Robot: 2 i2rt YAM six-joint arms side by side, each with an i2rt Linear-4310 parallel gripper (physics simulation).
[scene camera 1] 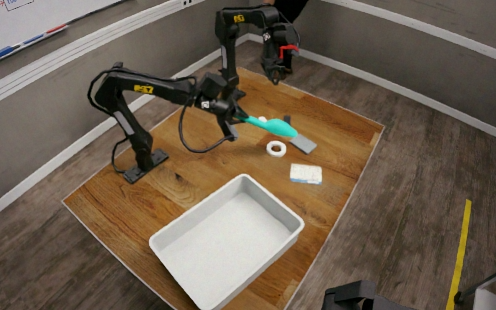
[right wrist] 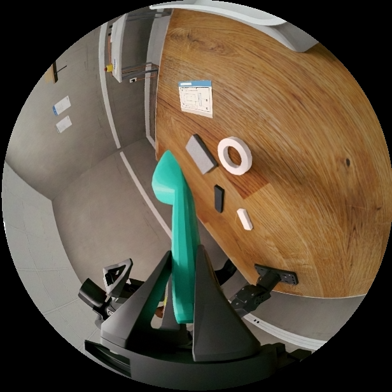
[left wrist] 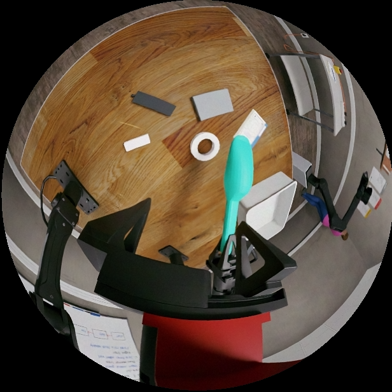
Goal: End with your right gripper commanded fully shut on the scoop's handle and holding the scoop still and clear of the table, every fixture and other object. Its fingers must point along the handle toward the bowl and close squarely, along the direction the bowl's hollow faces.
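Places are measured from the left arm's base along level axes (x ahead, y left, z up), in millimetres.
Pixels of known places: left gripper, between the fingertips: (scene camera 1: pixel 272 83); right gripper, between the fingertips: (scene camera 1: pixel 247 119); right arm's base, origin of its link: (scene camera 1: pixel 146 166).
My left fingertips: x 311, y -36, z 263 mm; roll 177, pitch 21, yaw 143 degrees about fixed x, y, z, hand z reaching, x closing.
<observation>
For each thing: its top centre in the pictures, then the offset to it from my left fingertips. Level surfaces: height alone.
- table, height of its surface: dz -264 mm
- white ring, centre of its top: (scene camera 1: pixel 276 147) dx +95, dy -58, dz -248 mm
- grey block, centre of its top: (scene camera 1: pixel 303 142) dx +156, dy +51, dz -248 mm
- white-and-blue card-like piece, centre of its top: (scene camera 1: pixel 306 173) dx +265, dy -68, dz -262 mm
The teal scoop (scene camera 1: pixel 280 128) (left wrist: pixel 239 170) (right wrist: pixel 185 235) is held in the air above the table (scene camera 1: pixel 210 170). My right gripper (scene camera 1: pixel 240 117) (right wrist: pixel 187 251) is shut on its handle, one finger on each side in the right wrist view. The handle runs forward from the fingers to the bowl, which bulges to the left in that view; its hollow's inside does not show. No contact between the scoop and another object shows. My left gripper (scene camera 1: pixel 276 77) (left wrist: pixel 196 214) is open and empty, apart from the scoop, at the upper right of the right arm in scene camera 1.
A white ring (scene camera 1: pixel 269 149) (right wrist: pixel 223 157), a grey block (scene camera 1: pixel 303 144) (right wrist: pixel 201 154), a dark block (left wrist: pixel 154 103), a small white block (left wrist: pixel 137 142) and a white-and-blue card-like piece (scene camera 1: pixel 306 173) lie on the table below. A white tray (scene camera 1: pixel 160 245) stands at the front.
</observation>
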